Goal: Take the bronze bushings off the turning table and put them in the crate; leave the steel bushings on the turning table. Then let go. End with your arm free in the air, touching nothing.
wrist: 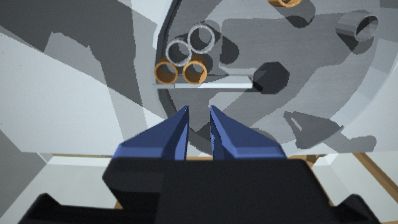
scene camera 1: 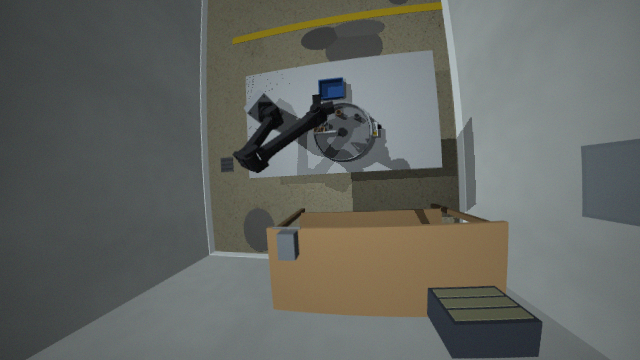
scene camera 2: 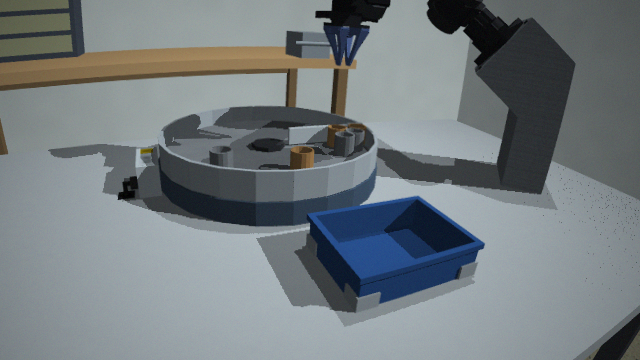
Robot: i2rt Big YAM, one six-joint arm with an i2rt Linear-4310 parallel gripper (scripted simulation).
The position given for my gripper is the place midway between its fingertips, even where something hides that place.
In view: my gripper (scene camera 2: 343, 65), a turning table (scene camera 2: 250, 152) and a crate (scene camera 2: 379, 236).
My gripper also shows in the wrist view (wrist: 199, 111).
